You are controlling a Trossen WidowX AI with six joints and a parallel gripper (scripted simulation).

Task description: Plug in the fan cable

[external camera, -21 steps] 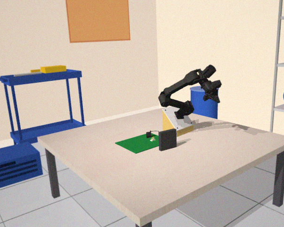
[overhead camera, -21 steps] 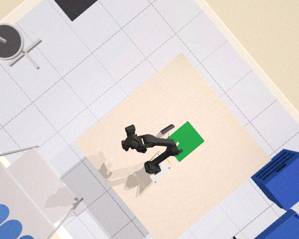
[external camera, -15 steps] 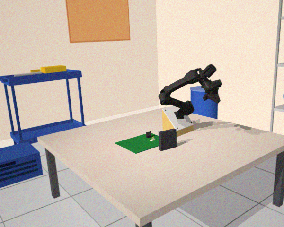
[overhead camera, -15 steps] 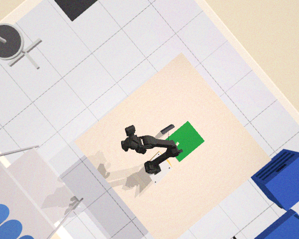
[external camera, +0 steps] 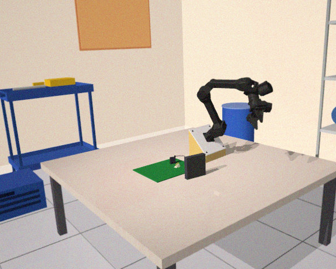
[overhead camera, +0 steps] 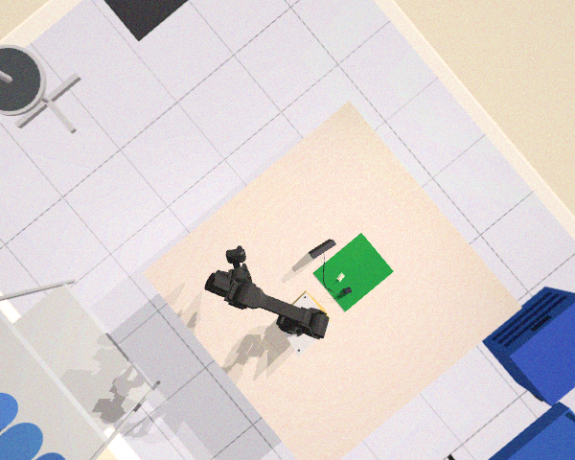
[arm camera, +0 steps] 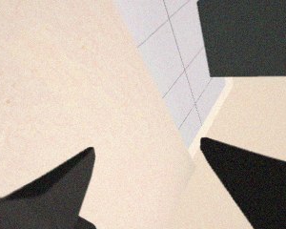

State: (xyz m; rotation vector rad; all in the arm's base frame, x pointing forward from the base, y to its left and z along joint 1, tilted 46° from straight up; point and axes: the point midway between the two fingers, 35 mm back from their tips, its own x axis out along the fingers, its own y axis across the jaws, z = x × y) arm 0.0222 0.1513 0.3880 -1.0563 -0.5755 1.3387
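Now: gripper tip 43 cm to the left of the black plug, 25 cm short of it and 24 cm above it. From my gripper tip the other things lie so: black fan (27 cm ahead, 20 cm to the right, 20 cm below); then green circuit board (38 cm to the right, 33 cm ahead, 28 cm below); then fan header (37 cm to the right, 26 cm below, 26 cm ahead).
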